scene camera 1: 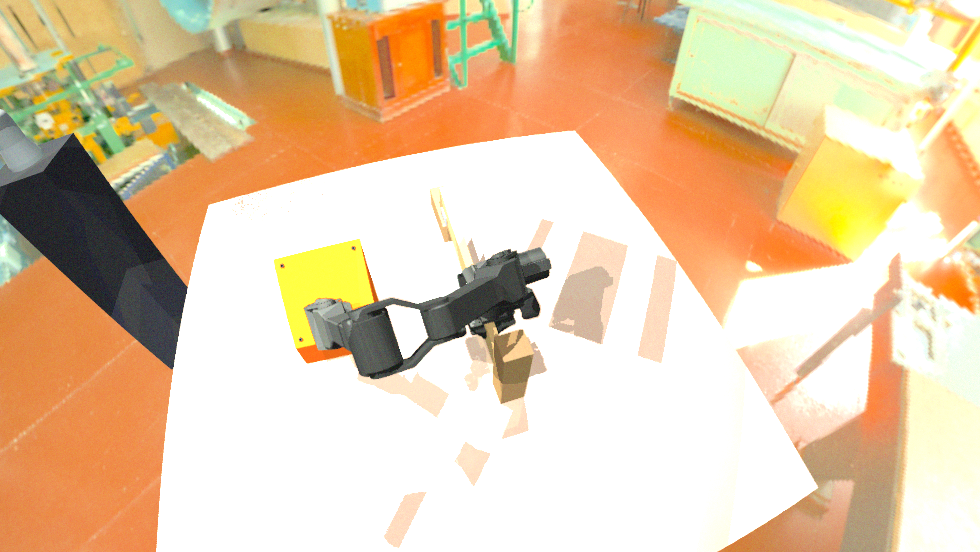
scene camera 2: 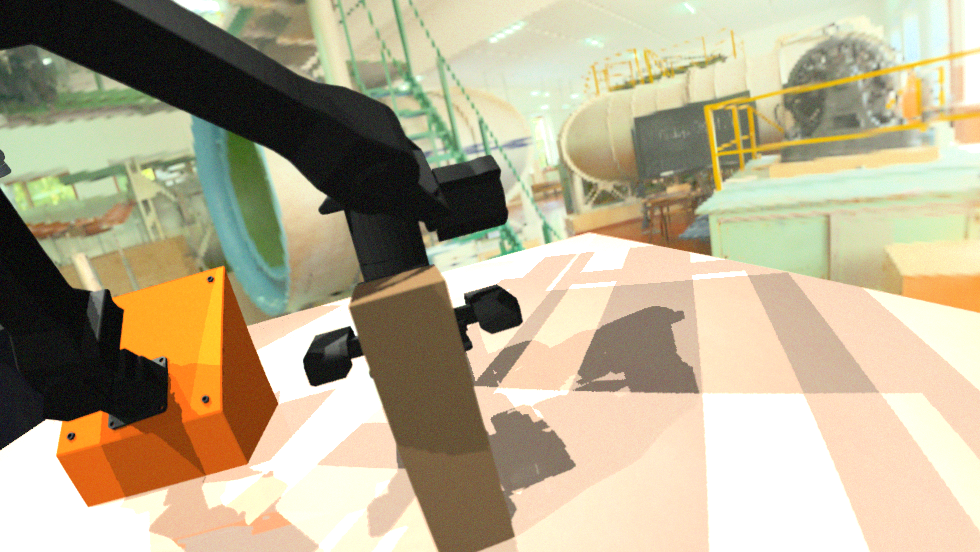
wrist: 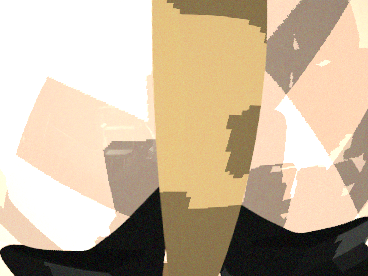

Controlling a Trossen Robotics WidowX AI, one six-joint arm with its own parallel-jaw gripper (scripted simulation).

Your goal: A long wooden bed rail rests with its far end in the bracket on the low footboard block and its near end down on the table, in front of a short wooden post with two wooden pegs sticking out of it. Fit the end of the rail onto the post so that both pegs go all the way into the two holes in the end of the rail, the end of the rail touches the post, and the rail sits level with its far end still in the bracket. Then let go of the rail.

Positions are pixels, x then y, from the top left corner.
Scene:
wooden rail: scene camera 1 460,246; wrist 208,71

